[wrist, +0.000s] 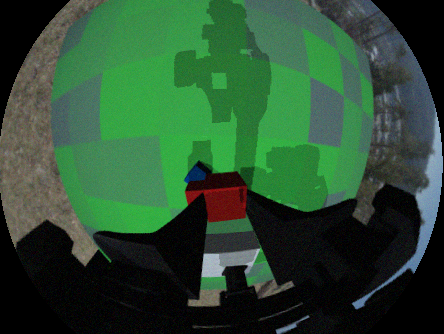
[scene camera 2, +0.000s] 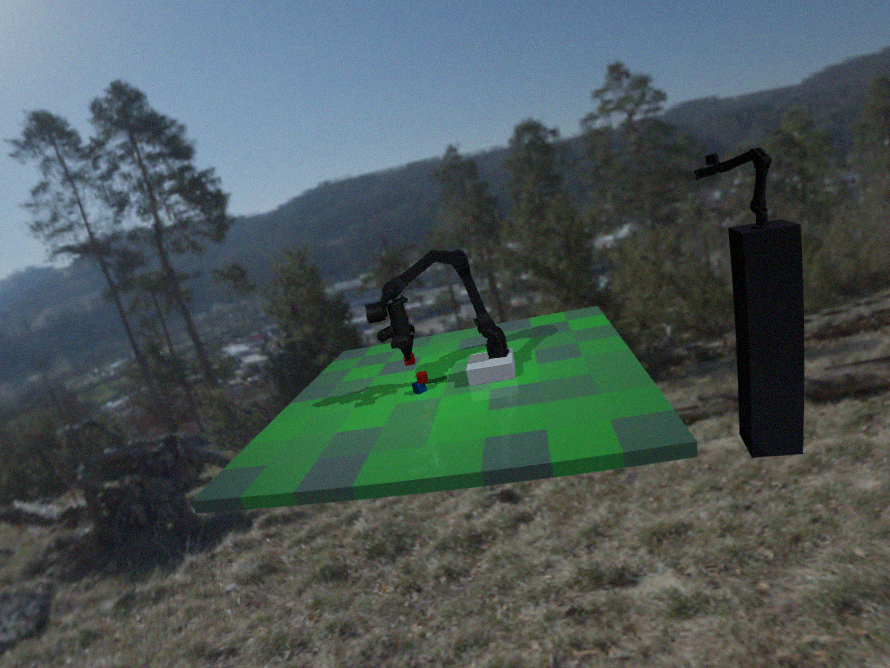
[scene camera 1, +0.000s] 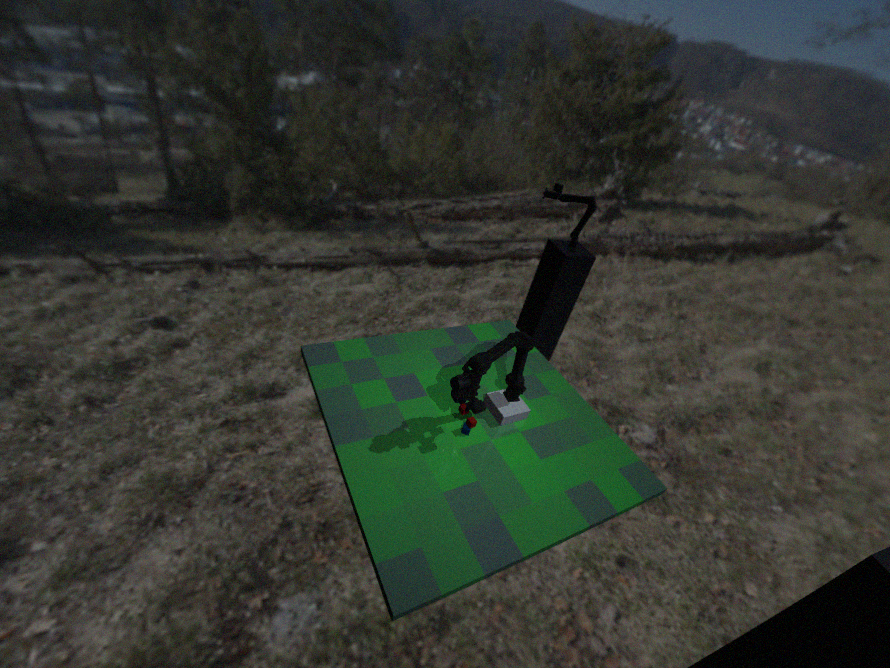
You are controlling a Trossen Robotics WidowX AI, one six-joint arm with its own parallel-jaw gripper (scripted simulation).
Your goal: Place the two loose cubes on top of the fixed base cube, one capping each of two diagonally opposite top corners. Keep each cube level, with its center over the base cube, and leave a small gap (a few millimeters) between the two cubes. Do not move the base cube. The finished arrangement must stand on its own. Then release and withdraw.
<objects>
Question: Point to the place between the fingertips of my gripper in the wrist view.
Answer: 224,195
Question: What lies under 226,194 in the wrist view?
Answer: A red cube.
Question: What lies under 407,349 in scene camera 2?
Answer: My gripper.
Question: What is my gripper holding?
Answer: A red cube.
</objects>
